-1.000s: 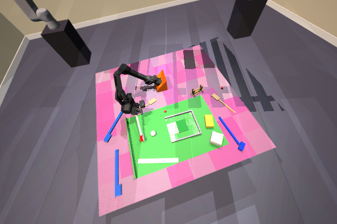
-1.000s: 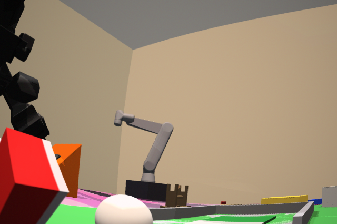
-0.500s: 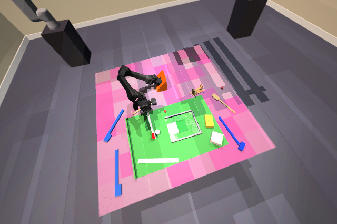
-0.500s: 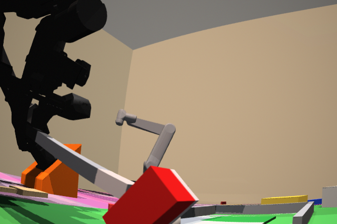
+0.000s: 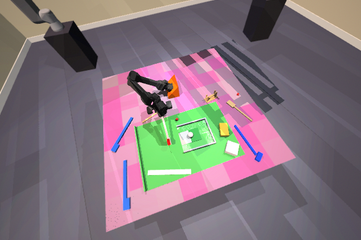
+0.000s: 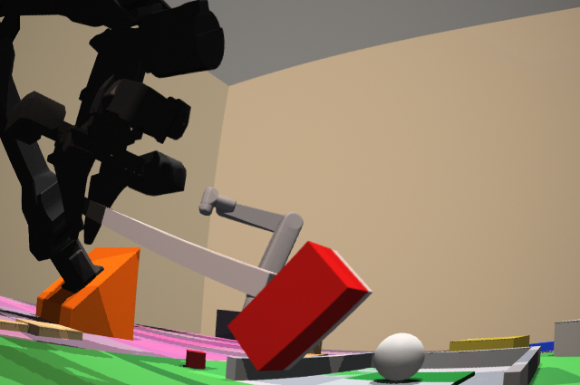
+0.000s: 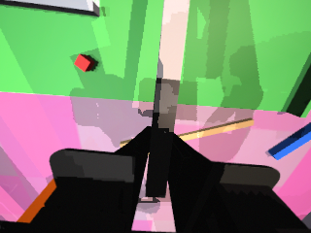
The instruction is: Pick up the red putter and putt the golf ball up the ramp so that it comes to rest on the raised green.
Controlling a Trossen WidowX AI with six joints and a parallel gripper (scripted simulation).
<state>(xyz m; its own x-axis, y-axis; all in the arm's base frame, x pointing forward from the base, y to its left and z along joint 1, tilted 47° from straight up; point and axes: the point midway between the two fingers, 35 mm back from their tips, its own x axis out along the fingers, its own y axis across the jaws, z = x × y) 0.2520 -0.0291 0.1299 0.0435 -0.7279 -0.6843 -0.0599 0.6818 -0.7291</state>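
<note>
Right now my gripper tip is 120 mm short of the red putter and 10 mm to the right of it. Also, from my gripper tip: white golf ball 200 mm ahead, 190 mm to the left, 70 mm below; then yellow block 450 mm to the left, 220 mm ahead, 80 mm below; then white bar 420 mm ahead, 90 mm below, 20 mm to the right.
</note>
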